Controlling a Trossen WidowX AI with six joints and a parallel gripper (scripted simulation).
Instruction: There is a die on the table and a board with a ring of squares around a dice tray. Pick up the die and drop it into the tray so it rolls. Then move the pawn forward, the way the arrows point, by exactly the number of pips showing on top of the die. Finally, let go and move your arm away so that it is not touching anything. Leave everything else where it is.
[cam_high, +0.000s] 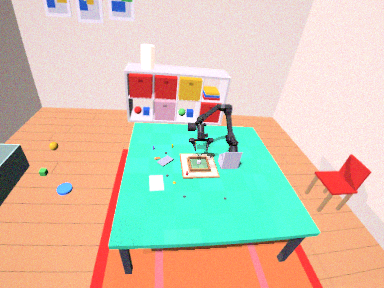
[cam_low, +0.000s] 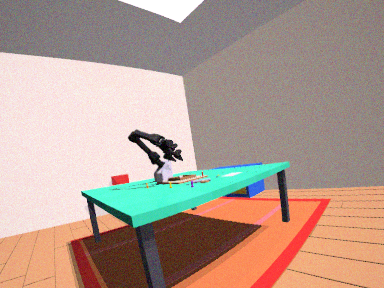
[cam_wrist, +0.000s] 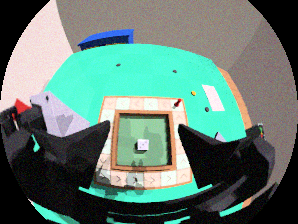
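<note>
The red pawn is 100 mm ahead of my gripper tip, 120 mm to the left of it and 120 mm below it. From my gripper tip the other things lie so: green dice tray: 140 mm below; die: 20 mm to the right, 120 mm below; grey card: 270 mm ahead, 40 mm to the right, 150 mm below.
</note>
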